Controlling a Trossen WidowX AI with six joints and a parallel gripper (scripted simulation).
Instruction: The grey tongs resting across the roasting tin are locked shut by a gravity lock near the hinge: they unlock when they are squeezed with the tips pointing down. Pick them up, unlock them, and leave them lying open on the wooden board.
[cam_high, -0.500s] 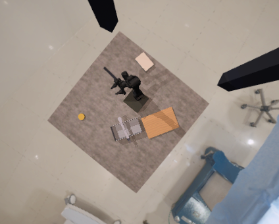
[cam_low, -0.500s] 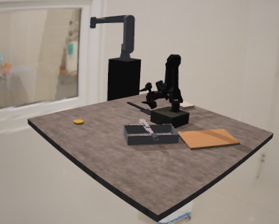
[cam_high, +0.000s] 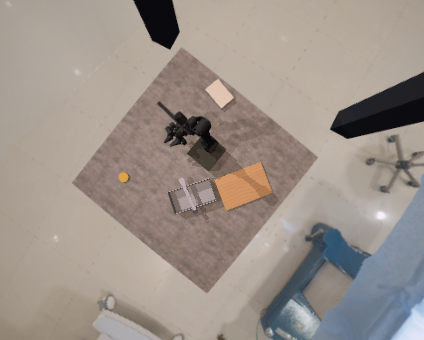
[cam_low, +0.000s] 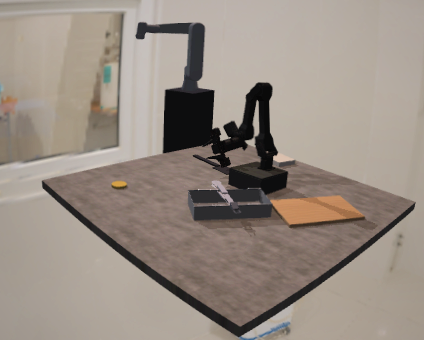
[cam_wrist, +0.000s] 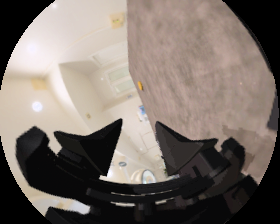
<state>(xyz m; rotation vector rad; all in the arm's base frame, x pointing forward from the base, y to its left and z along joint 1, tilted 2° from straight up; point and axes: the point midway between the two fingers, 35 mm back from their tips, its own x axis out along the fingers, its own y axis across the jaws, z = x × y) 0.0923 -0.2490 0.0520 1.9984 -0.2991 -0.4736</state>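
Now: the grey roasting tin 30 cm to the left of my gripper tip, 24 cm ahead of it and 10 cm below it. Round my gripper tip: pale block (50 cm behind, 13 cm to the left, 11 cm below); then yellow disc (36 cm ahead, 21 cm to the right, 12 cm below); then black flat tool (19 cm behind, 12 cm below, 6 cm to the right).
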